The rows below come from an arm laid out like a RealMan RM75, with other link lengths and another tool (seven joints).
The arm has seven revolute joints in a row. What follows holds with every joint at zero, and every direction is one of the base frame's. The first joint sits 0.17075 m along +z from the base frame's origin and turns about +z. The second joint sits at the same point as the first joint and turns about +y. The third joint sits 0.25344 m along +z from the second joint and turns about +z. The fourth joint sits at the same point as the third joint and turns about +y. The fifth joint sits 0.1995 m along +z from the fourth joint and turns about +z. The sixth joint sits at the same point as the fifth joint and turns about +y. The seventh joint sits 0.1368 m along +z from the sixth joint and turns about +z. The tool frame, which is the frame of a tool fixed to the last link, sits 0.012 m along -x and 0.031 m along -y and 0.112 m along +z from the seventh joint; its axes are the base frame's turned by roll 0, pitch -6.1 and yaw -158.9 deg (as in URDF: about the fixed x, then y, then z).
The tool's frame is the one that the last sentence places.
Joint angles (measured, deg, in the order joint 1, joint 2, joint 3, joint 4, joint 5, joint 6, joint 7), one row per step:
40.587 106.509 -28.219 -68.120 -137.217 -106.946 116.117
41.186 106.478 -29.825 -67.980 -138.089 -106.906 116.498
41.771 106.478 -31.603 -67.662 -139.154 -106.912 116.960
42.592 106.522 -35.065 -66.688 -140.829 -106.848 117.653
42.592 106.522 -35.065 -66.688 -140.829 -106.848 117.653
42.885 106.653 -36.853 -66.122 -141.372 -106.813 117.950
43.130 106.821 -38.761 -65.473 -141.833 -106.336 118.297
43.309 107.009 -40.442 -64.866 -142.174 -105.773 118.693
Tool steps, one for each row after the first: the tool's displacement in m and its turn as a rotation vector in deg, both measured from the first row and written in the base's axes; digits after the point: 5 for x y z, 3 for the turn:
-0.00125 0.00053 -0.00522 -1.319 -1.427 0.058
-0.00126 0.00014 -0.01173 -2.931 -2.983 -0.127
0.00047 -0.00231 -0.02507 -6.124 -5.721 -0.516
0.00047 -0.00231 -0.02507 -6.124 -5.721 -0.516
0.00112 -0.00444 -0.03278 -7.821 -6.859 -0.606
0.00223 -0.00552 -0.04037 -9.214 -8.025 -0.731
0.00341 -0.00633 -0.04716 -10.322 -8.969 -0.921

